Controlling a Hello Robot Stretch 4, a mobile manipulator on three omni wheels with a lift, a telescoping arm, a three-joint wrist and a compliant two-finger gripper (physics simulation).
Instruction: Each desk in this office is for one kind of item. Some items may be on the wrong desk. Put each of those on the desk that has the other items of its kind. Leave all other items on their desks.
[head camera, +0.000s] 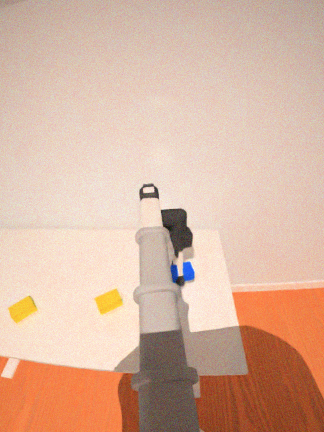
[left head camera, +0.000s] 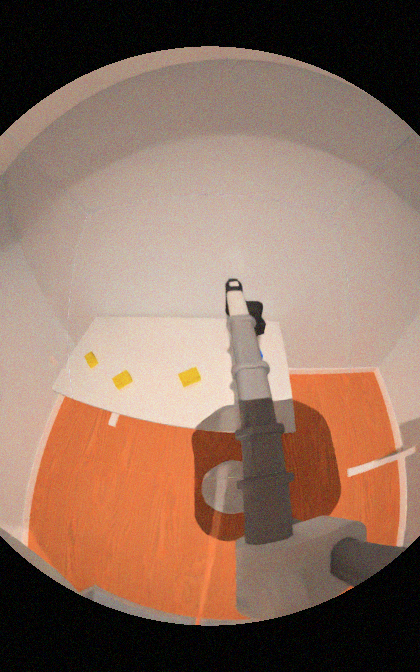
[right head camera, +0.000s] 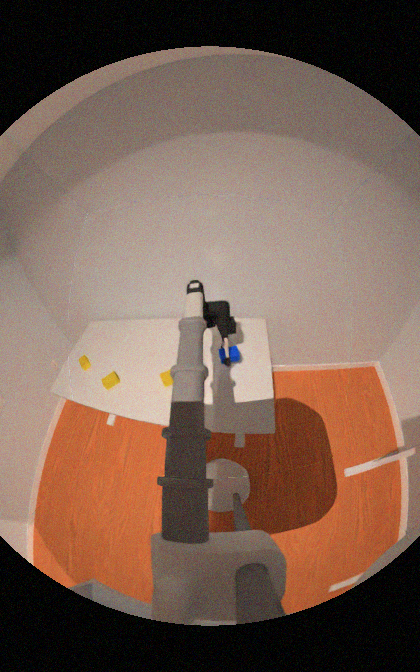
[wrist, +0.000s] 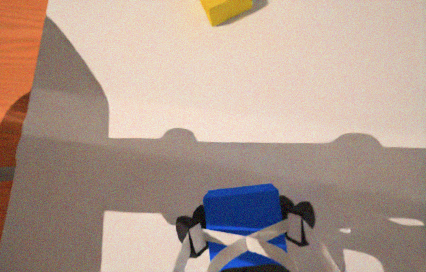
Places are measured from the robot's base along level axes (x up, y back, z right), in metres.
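Pixels of known places: gripper, fingertip midpoint: (head camera: 177, 277) (wrist: 243, 215).
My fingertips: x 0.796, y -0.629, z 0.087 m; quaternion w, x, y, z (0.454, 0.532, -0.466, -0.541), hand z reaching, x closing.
Observation:
Ahead of a thing's pixels: the offset from my fingertips to its top centre. Level surfaces: height alone.
My gripper (head camera: 180, 276) (right head camera: 228, 356) (wrist: 243, 215) is shut on a blue block @(dx +0.046, dy -0.003, dz +0.017 m) (head camera: 187, 271) (left head camera: 261, 354) (right head camera: 231, 354) (wrist: 242, 207), with one fingertip on each side of it. The block appears to be held a little above the right part of the white desk @(dx -0.103 m) (head camera: 65, 340) (left head camera: 150, 345) (right head camera: 135, 345) (wrist: 300, 75). Three yellow blocks lie on the desk to the left: a near one @(dx -0.058, dy +0.039, dz -0.301 m) (head camera: 109, 301) (left head camera: 189, 377) (right head camera: 167, 378) (wrist: 227, 10), a middle one @(dx -0.058, dy +0.057, dz -0.692 m) (head camera: 23, 309) (left head camera: 122, 379) (right head camera: 110, 380) and a far-left one (left head camera: 91, 359) (right head camera: 84, 362). The arm hides part of the desk. No second desk can be made out.
My telescoping arm (head camera: 157, 310) (left head camera: 247, 350) (right head camera: 190, 350) reaches over the desk. A pale wall (head camera: 160, 100) (left head camera: 210, 240) stands behind it. Orange wooden floor @(dx -0.823 m) (head camera: 285, 320) (left head camera: 125, 500) (right head camera: 115, 500) lies in front and to the right. A white bar (left head camera: 380, 462) (right head camera: 377, 462) shows at the right.

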